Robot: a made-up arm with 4 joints.
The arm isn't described. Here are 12 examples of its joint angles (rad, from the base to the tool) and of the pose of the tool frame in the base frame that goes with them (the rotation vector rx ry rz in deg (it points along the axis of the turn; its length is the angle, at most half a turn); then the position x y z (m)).
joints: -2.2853 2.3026 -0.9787 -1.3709
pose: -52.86 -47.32 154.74 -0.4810 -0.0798 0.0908
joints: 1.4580 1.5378 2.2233 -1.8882
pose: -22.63 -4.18 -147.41 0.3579 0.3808 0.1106
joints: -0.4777 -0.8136 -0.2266 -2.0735
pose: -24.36 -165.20 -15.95 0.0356 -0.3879 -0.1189
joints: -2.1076 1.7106 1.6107 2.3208
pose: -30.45 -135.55 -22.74 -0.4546 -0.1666 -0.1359
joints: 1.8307 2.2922 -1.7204 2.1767
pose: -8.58 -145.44 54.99 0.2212 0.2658 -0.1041
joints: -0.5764 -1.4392 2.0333 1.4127
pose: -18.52 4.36 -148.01 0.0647 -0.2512 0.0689
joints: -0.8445 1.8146 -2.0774 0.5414
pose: -145.33 -25.31 96.43 -0.1565 -0.4191 0.0128
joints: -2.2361 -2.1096 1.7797 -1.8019
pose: 137.06 -69.32 -25.56 -0.3963 0.0490 -0.2073
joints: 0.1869 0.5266 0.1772 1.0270
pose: -19.14 87.39 5.66 0.4560 -0.2451 0.1423
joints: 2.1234 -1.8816 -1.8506 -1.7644
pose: -150.76 -69.28 18.19 0.0384 0.3452 -0.1587
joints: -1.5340 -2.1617 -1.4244 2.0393
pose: -31.61 22.94 -13.85 -0.3107 -0.2024 0.0590
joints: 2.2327 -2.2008 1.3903 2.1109
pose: 22.75 36.97 55.57 0.1724 0.2525 -0.0132
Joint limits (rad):
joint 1: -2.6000..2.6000
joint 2: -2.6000..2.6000
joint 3: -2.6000..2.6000
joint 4: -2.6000..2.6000
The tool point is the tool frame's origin. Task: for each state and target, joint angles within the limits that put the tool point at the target. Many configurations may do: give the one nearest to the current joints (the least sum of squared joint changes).
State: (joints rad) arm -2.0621 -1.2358 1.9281 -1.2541
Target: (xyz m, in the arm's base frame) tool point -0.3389 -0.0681 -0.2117
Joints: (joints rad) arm -1.9284 -1.8792 1.7808 -1.3827
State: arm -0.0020 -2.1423 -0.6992 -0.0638
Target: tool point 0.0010 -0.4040 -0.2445
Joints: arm -0.5469 -2.4825 0.0399 -0.0739
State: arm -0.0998 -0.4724 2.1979 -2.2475
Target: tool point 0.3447 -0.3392 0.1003
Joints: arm 0.2386 0.2991 1.4298 -2.6000
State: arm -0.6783 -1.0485 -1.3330 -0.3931
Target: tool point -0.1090 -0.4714 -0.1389
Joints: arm -0.7604 -1.6365 -1.4753 -0.2490
